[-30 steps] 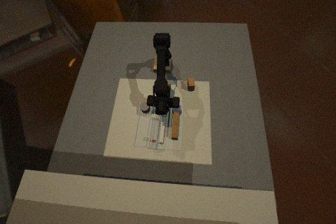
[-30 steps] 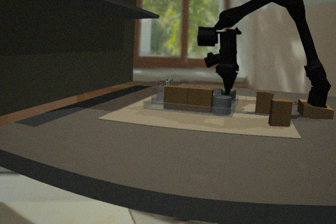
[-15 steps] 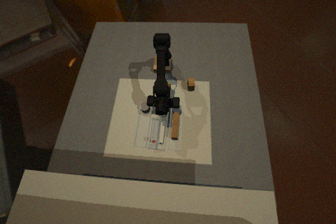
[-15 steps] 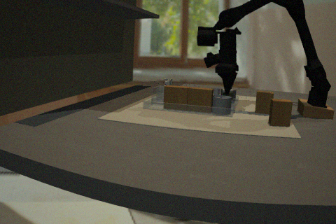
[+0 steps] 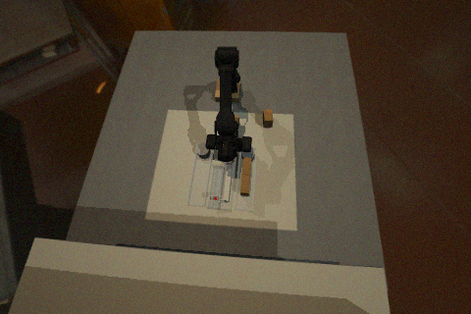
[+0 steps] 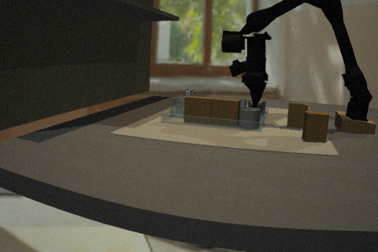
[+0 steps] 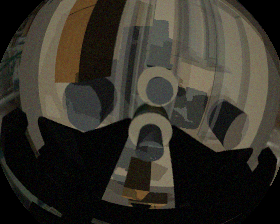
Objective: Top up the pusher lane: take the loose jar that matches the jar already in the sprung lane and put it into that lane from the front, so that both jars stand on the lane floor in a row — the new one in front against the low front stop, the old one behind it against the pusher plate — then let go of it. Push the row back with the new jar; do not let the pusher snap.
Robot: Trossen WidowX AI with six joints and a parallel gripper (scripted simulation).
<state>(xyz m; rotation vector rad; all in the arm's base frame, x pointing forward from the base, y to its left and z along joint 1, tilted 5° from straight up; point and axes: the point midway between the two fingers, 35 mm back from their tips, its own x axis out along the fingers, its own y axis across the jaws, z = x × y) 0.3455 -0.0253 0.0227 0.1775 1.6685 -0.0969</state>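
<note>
My gripper tip is now 13 cm short of the clear lane rack, 5 cm to the left of it and 3 cm above it.
</note>
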